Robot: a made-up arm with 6 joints.
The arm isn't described. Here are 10 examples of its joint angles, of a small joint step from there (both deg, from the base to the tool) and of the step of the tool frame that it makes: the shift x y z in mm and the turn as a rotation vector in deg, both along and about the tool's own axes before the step.
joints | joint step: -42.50 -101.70 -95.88 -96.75 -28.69 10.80 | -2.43 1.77 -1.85 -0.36 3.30 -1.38
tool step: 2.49 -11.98 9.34 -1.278 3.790 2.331
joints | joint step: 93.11 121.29 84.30 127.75 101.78 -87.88 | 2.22 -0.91 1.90 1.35 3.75 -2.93
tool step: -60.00 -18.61 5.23 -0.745 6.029 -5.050
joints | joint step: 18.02 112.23 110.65 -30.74 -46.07 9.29 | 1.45 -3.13 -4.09 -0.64 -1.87 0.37
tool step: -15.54 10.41 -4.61 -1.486 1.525 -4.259
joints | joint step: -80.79 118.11 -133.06 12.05 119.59 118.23 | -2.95 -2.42 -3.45 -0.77 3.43 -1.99
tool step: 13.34 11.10 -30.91 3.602 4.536 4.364
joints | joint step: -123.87 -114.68 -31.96 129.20 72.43 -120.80 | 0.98 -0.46 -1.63 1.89 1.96 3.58
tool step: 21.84 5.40 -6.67 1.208 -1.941 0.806
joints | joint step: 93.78 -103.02 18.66 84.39 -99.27 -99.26 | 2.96 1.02 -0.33 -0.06 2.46 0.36
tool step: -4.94 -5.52 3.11 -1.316 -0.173 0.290
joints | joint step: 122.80 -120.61 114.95 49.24 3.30 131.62 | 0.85 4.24 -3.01 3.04 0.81 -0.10
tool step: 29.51 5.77 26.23 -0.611 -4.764 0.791
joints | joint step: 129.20 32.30 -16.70 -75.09 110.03 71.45 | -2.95 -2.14 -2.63 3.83 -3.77 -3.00
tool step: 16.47 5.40 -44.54 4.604 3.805 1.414
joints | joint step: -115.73 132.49 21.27 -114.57 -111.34 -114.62 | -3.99 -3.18 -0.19 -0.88 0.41 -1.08
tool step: -38.30 3.64 -25.06 1.602 6.219 -2.499
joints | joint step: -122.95 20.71 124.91 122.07 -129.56 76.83 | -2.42 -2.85 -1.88 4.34 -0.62 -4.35
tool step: -16.35 23.07 -15.70 7.145 3.523 1.298
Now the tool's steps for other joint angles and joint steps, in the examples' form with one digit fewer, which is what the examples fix.
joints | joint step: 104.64 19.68 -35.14 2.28 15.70 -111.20 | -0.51 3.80 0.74 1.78 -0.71 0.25
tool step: -6.7 23.0 -10.9 3.70 3.03 2.35
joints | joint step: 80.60 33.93 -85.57 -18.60 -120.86 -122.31 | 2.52 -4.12 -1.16 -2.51 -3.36 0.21
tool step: 12.3 -2.1 -31.2 -2.62 5.47 1.80
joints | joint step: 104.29 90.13 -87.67 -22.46 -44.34 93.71 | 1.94 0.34 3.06 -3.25 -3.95 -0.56
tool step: -38.0 -4.3 -13.0 3.74 3.73 -7.16
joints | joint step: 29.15 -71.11 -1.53 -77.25 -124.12 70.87 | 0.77 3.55 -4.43 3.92 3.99 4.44
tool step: 68.5 0.3 -7.7 -0.94 -12.87 5.48
